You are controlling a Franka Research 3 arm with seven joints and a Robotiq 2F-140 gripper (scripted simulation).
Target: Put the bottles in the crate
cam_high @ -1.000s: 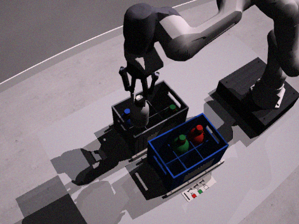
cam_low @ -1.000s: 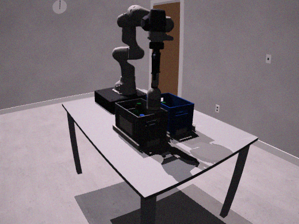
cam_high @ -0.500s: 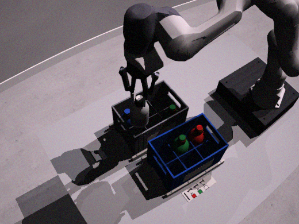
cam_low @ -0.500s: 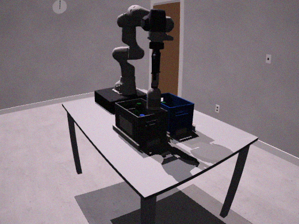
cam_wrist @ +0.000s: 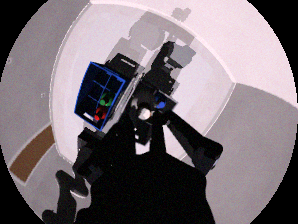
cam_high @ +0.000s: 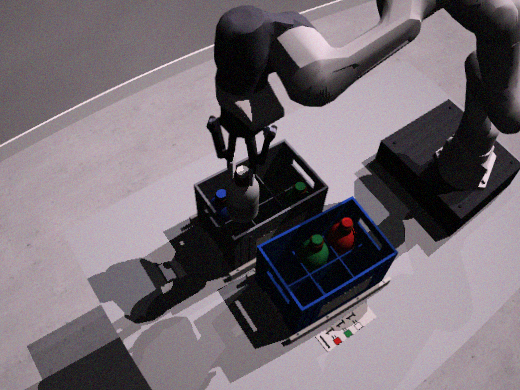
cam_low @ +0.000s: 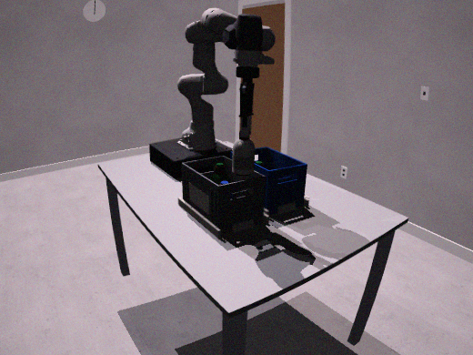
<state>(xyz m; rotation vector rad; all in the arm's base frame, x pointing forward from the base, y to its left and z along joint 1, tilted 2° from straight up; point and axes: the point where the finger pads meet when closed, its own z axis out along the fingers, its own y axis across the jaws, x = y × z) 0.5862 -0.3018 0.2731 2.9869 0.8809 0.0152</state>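
My gripper is now 80 mm above the white-labelled bottle. The rest, counted from my hand: black crate (90 mm behind, 20 mm to the right, 260 mm below); blue crate (70 mm behind, 210 mm to the left, 260 mm below); blue-label bottle (10 mm behind, 80 mm to the right, 250 mm below).
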